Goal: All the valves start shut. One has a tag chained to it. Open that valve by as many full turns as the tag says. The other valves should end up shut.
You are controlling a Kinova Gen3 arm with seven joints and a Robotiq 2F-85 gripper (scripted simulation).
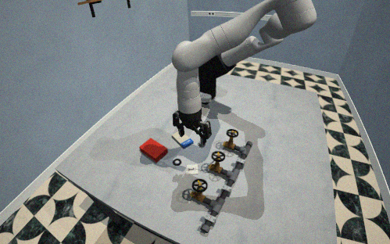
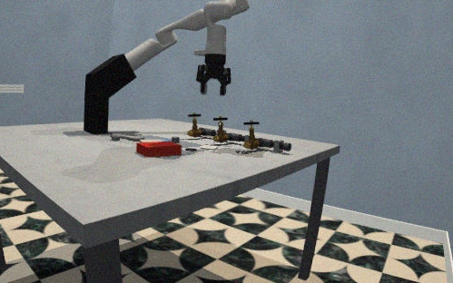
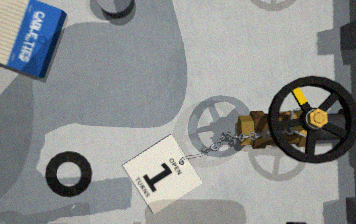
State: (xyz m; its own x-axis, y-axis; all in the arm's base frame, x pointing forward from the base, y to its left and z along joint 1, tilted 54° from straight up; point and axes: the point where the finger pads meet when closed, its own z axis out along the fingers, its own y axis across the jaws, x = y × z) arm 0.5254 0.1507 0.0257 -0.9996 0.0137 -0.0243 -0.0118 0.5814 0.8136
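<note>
Now: hand 190 mm above the white tag. From my hand the other things lie so: red box 230 mm to the right, 180 mm below, 20 mm ahead; then small grey cylinder 180 mm below, 150 mm behind, 50 mm to the right; then white-and-blue box 190 mm below, 160 mm to the right, 130 mm behind.
</note>
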